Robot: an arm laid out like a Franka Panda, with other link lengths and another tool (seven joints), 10 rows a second.
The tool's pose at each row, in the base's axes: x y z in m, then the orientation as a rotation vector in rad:
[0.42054, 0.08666, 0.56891, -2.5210, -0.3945, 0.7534]
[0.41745, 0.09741, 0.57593, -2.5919, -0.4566, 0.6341]
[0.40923, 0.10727, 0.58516, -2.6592, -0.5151, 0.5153]
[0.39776, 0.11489, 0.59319, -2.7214, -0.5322, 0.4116]
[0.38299, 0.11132, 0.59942, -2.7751, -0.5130, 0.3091]
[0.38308, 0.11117, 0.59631, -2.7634, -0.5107, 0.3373]
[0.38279, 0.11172, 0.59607, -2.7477, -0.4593, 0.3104]
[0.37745, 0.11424, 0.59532, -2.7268, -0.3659, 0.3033]
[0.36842, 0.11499, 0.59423, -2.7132, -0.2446, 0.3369]
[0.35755, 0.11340, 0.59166, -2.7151, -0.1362, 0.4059]
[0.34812, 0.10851, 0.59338, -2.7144, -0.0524, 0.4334]
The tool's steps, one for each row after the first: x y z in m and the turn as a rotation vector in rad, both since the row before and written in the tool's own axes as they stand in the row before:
[-0.00131, -0.01313, 0.00048, -0.0735, 0.0769, -0.0435]
[-0.00620, -0.01455, -0.00008, -0.0744, 0.0740, -0.0394]
[-0.00897, -0.01317, 0.00013, -0.0625, 0.0673, -0.0098]
[-0.01590, -0.00380, -0.00155, -0.0483, 0.0700, 0.0124]
[0.00050, 0.00119, 0.00284, 0.0125, -0.0183, 0.0022]
[-0.00001, -0.00050, 0.00045, 0.0263, 0.0269, 0.0271]
[-0.00394, -0.00345, 0.00284, 0.0393, 0.0195, 0.0574]
[-0.00812, -0.00216, 0.00356, 0.0339, -0.0056, 0.0849]
[-0.01022, 0.00115, 0.00463, 0.0102, -0.0326, 0.0852]
[-0.01018, 0.00346, -0.00047, 0.0092, -0.0074, 0.0618]

